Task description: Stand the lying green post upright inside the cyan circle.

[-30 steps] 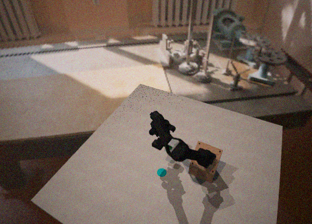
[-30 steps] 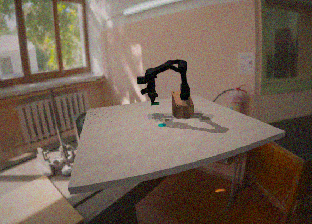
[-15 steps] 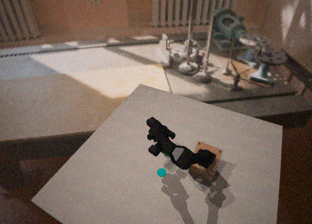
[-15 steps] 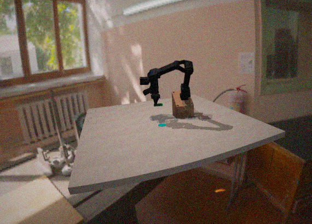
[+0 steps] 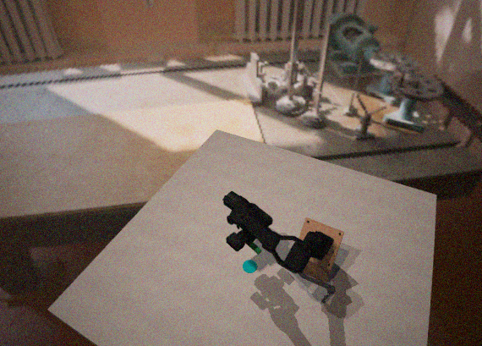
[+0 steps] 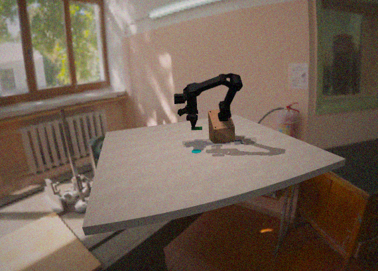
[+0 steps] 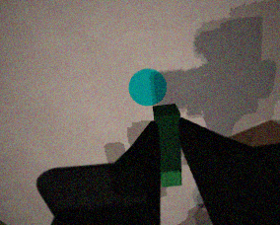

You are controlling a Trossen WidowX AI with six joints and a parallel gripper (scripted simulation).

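Right now the cyan circle is 150 mm below my gripper tip, 10 mm to the left of it and 10 mm behind it. Also, from my gripper tip: green post: 20 mm behind.
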